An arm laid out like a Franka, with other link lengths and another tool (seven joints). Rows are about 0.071 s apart.
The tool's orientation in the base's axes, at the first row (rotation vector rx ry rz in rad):
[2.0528 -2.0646 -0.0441]
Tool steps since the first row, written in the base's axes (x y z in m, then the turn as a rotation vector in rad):
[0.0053 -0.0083 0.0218 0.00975 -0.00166 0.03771]
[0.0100 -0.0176 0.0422 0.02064 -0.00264 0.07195]
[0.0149 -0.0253 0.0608 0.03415 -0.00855 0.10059]
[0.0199 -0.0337 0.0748 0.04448 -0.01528 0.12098]
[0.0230 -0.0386 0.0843 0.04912 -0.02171 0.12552]
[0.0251 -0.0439 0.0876 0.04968 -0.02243 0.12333]
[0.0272 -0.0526 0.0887 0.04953 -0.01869 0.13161]
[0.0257 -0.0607 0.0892 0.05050 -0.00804 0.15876]
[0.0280 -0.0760 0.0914 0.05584 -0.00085 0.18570]
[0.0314 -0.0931 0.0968 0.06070 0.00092 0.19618]
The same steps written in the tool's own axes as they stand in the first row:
[0.0113 -0.0014 -0.0210 0.00701 -0.00276 -0.03825]
[0.0234 -0.0025 -0.0404 0.01287 -0.00726 -0.07343]
[0.0337 -0.0041 -0.0584 0.02284 -0.01545 -0.10294]
[0.0440 -0.0066 -0.0717 0.03244 -0.02202 -0.12374]
[0.0502 -0.0080 -0.0809 0.03948 -0.02588 -0.12811]
[0.0559 -0.0096 -0.0837 0.03989 -0.02684 -0.12598]
[0.0647 -0.0116 -0.0840 0.03735 -0.02512 -0.13453]
[0.0728 -0.0102 -0.0830 0.03062 -0.02094 -0.16261]
[0.0883 -0.0123 -0.0835 0.02733 -0.02116 -0.19081]
[0.1060 -0.0150 -0.0870 0.02708 -0.02400 -0.20215]

